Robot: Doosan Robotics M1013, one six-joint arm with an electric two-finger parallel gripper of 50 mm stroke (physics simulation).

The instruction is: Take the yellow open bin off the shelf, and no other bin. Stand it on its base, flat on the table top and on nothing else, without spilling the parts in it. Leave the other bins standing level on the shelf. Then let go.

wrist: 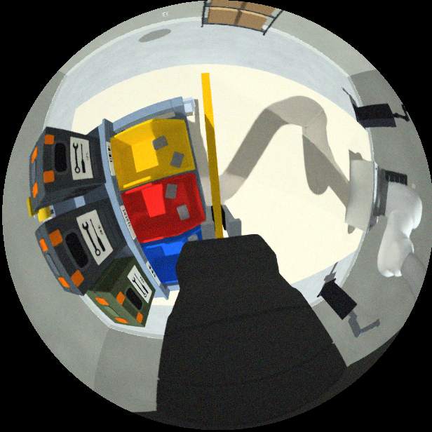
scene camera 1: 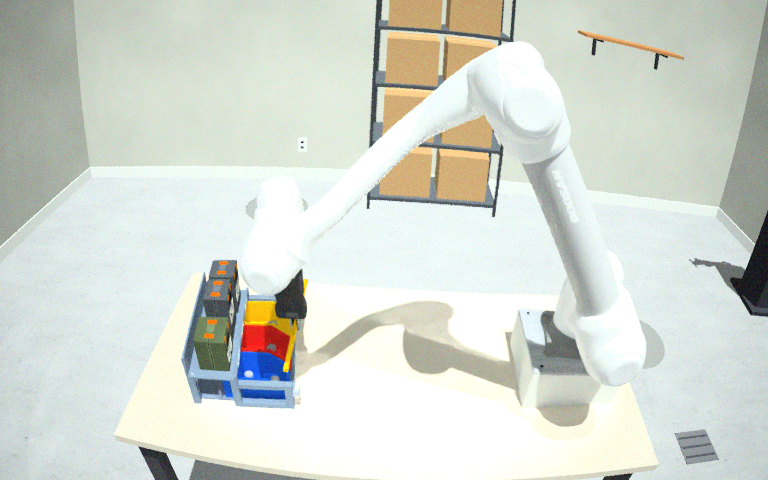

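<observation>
The yellow open bin stands on the blue-grey shelf, with two grey parts showing in it. The red bin is beside it, then the blue bin, partly hidden by the gripper in the wrist view. My gripper is shut on a long yellow bar, not on a bin. In the wrist view the bar runs along the bins' open front, with a gap between it and the shelf edge.
Two dark toolboxes and a green toolbox stand behind the bins, higher up. A small yellow piece shows near the dark toolboxes. The robot's base block stands at the table's right.
</observation>
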